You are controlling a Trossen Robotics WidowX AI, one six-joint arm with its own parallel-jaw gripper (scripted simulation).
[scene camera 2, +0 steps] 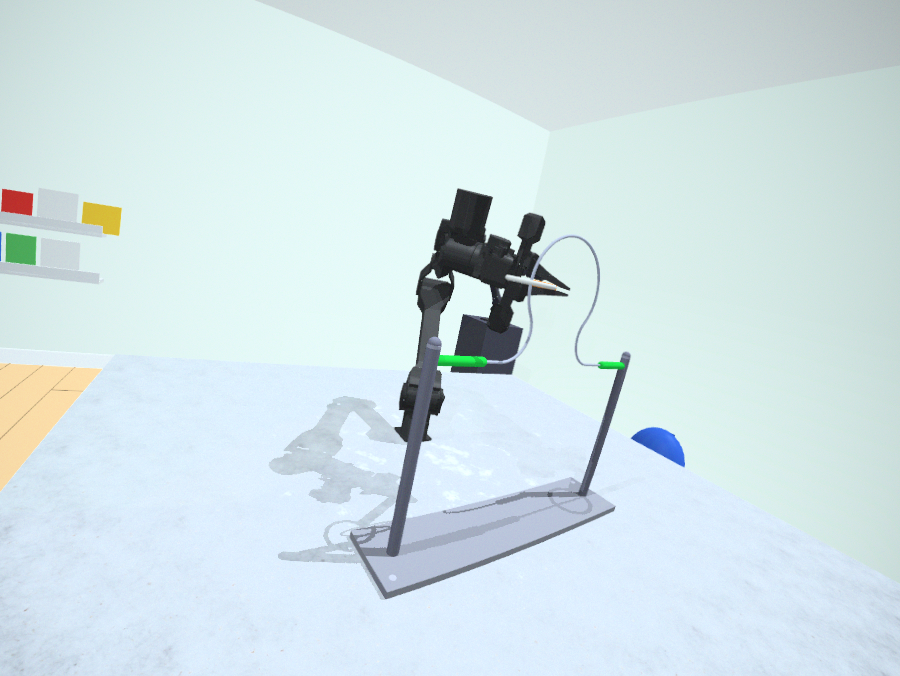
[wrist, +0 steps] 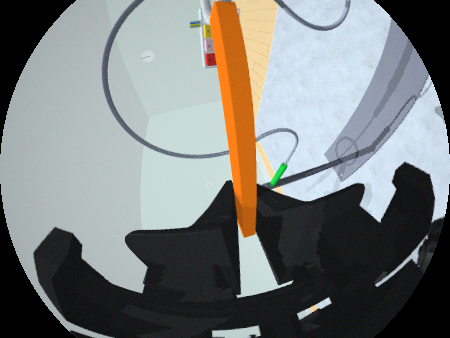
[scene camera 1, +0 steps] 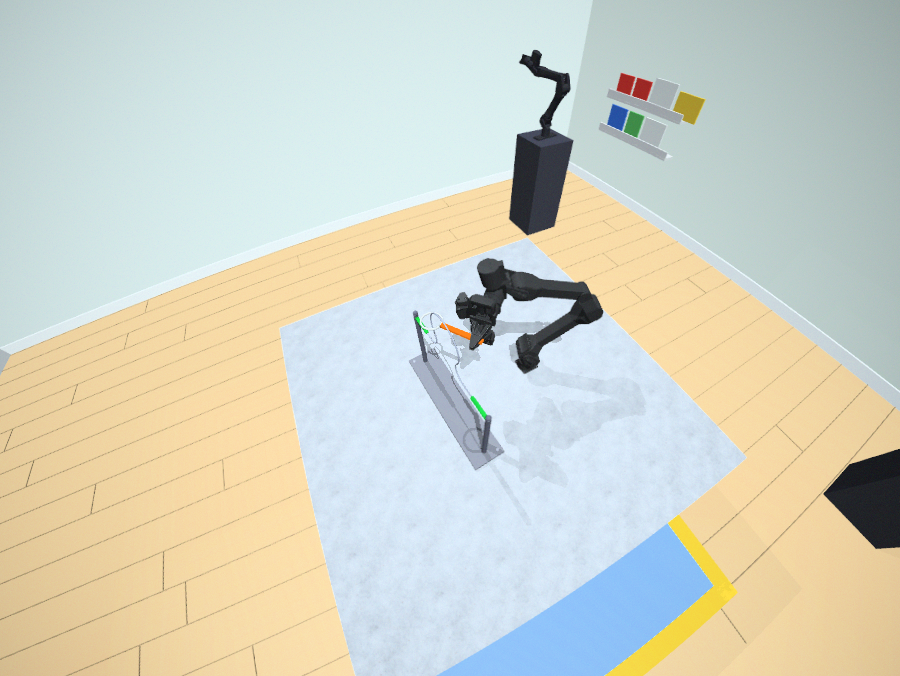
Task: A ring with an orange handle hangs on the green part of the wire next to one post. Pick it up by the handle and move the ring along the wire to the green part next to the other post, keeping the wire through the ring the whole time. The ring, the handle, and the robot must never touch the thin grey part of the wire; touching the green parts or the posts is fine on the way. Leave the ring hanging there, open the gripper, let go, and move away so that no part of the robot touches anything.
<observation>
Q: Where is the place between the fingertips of my gripper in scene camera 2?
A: At 569,292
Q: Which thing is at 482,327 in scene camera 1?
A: My gripper.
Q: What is my gripper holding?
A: A ring.
</observation>
